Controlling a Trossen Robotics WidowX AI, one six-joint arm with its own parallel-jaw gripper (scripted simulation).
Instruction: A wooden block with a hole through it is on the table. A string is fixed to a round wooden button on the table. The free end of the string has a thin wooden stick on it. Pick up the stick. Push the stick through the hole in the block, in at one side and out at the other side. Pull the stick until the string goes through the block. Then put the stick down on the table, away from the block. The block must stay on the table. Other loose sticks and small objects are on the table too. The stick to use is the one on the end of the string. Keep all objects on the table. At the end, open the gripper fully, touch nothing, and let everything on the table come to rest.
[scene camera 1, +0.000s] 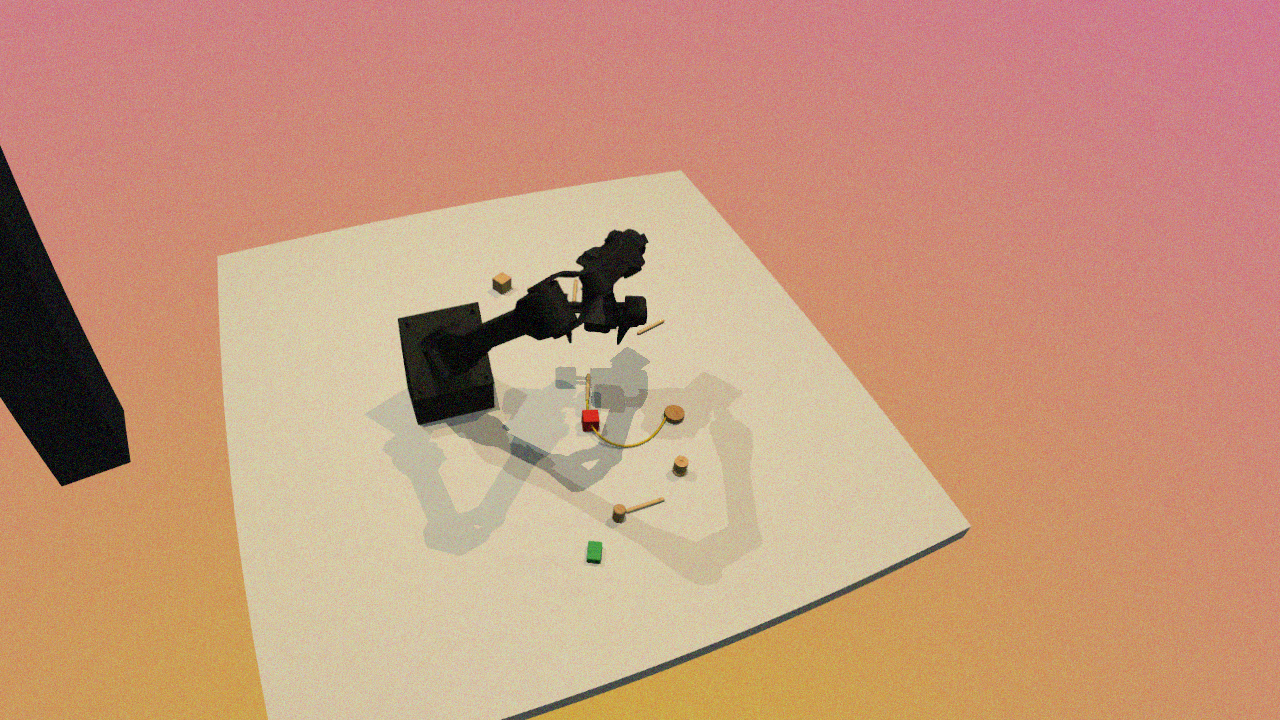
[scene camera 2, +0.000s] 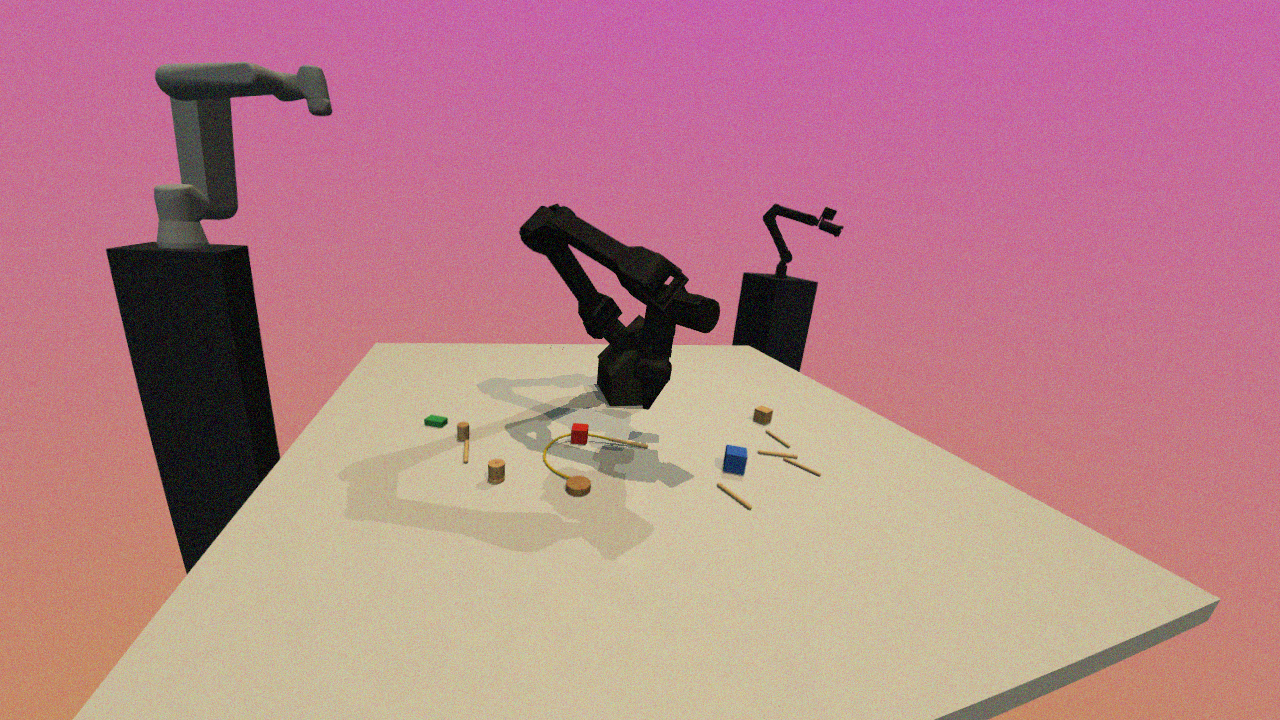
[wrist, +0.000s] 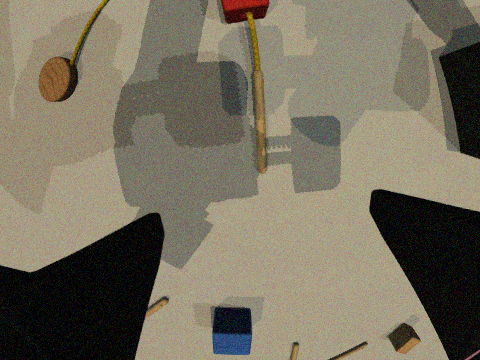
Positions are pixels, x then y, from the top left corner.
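Scene camera 1 and the wrist view show the gripper, and it is visible too in scene camera 2 (647, 400). On the gripper, (scene camera 1: 621, 325) and (wrist: 99, 295) are the same spot.
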